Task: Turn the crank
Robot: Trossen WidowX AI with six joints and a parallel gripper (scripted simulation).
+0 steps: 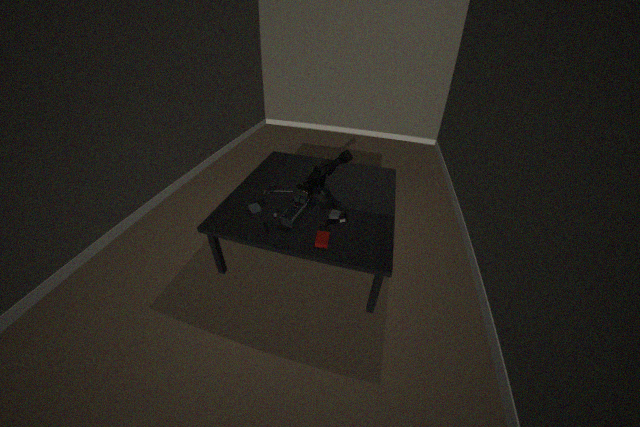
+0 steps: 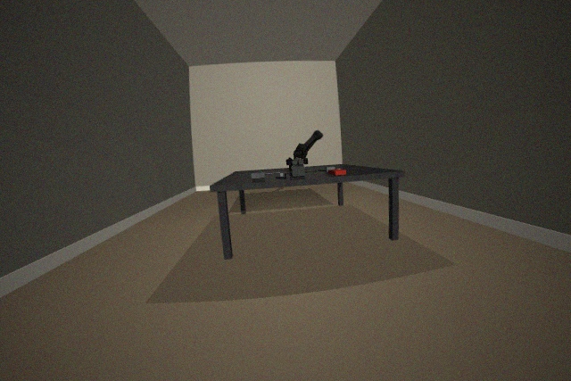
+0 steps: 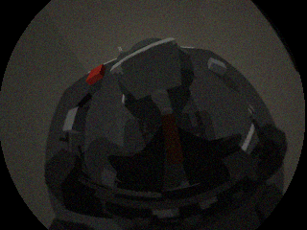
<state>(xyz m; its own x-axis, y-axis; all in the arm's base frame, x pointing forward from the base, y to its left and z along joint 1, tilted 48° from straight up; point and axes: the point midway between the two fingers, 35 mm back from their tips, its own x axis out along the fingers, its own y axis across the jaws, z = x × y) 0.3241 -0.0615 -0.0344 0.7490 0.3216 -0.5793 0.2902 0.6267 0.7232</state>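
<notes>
Right now the red pointer is 14 cm ahead of my gripper tip, 3 cm to the right of it and 5 cm above it. Also, from my gripper tip: crank handle: 2 cm behind, 1 cm to the left, 3 cm above.
</notes>
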